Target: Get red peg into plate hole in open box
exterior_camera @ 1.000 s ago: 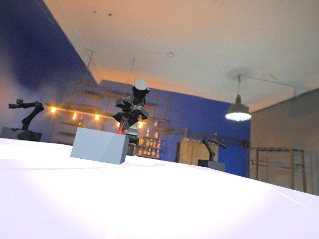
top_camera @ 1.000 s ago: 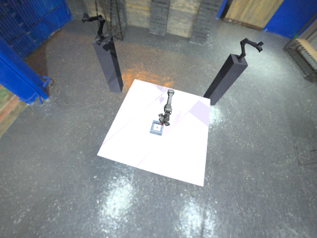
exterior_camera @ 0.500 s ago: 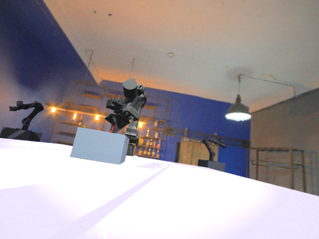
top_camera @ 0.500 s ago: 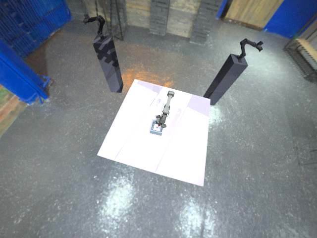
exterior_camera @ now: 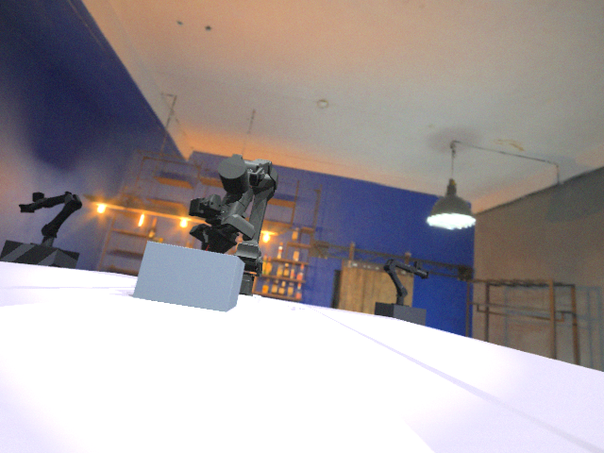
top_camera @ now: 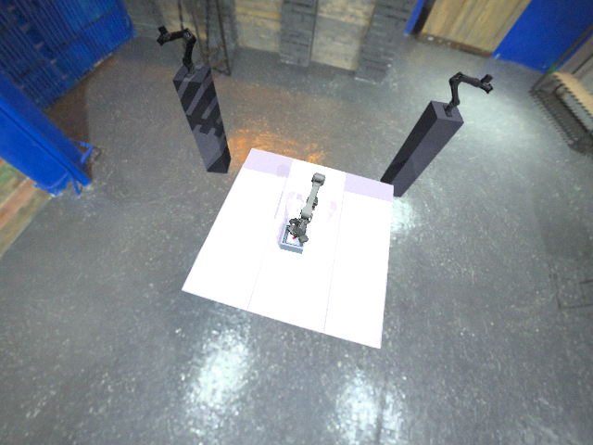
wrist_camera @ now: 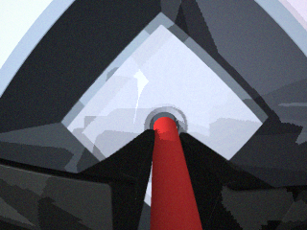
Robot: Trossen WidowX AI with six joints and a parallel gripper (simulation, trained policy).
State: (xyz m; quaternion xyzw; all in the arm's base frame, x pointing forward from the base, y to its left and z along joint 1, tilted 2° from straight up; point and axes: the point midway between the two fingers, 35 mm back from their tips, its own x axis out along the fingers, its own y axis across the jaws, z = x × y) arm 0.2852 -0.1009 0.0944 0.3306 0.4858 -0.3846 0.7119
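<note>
The red peg lies 20 mm above my gripper tip. From my gripper tip the other things lie so: grey box: 50 mm below.
</note>
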